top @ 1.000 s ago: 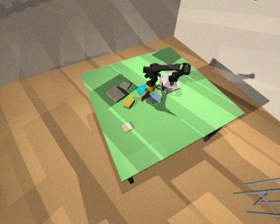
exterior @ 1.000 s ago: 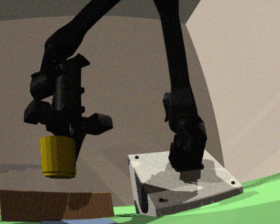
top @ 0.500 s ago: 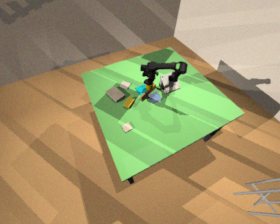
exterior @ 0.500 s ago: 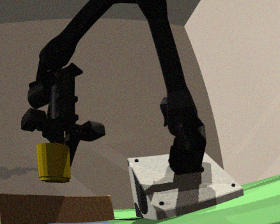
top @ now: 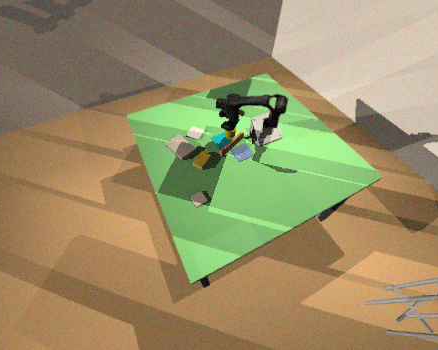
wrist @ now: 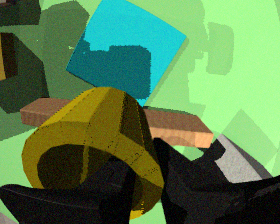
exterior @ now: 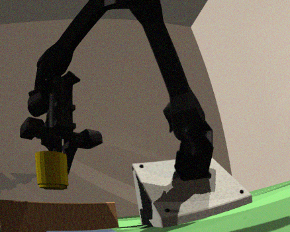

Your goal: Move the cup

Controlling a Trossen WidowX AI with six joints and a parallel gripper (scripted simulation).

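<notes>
Now: the cyan pad 130 mm below my gripper tip, 50 mm ahead of it and 40 mm to the right of it. The rest, counted from my gripper tip: yellow cup: 20 mm to the left, 20 mm ahead; then pale blue pad: 130 mm below, 110 mm to the left, 30 mm behind; then brown wooden bar: 100 mm below, 40 mm to the left, 10 mm ahead.
</notes>
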